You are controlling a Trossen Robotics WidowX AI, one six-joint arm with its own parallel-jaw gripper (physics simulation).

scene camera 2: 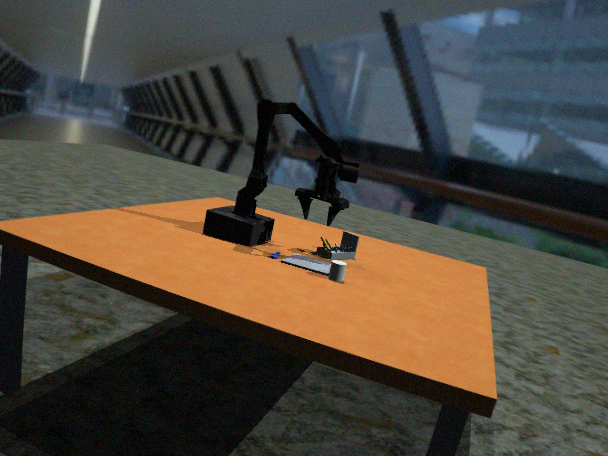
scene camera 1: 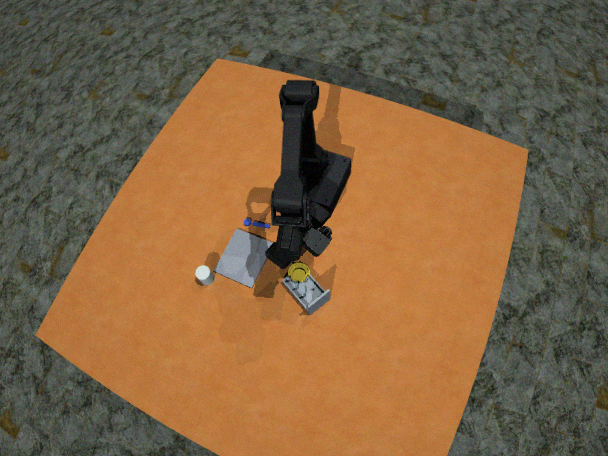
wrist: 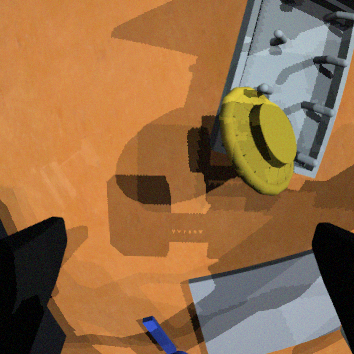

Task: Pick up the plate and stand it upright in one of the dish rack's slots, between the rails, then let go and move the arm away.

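The yellow plate [scene camera 1: 299, 272] [scene camera 2: 326, 244] [wrist: 277, 135] is tilted at one end of the grey dish rack [scene camera 1: 320, 301] [scene camera 2: 350, 245] [wrist: 240, 60], with its foot ring showing in the wrist view. It overlaps the rack's end beside the small pegs; which slot it is in, if any, I cannot tell. The rack has a tall panel at its other end. My gripper [scene camera 2: 317, 221] [wrist: 194, 235] is wide open and empty, pointing down well above the table. In the wrist view the plate appears ahead of the fingers and right of their midline. In scene camera 1 the arm hides the fingers.
A flat grey board [scene camera 1: 243, 257] [scene camera 2: 305, 263] [wrist: 270, 305] lies beside the rack. A white cylinder [scene camera 1: 204, 275] [scene camera 2: 337, 271] stands by the board's far side from the rack. A blue spoon-like utensil [scene camera 1: 260, 225] [scene camera 2: 275, 255] [wrist: 159, 334] lies near the board, toward the arm's base.
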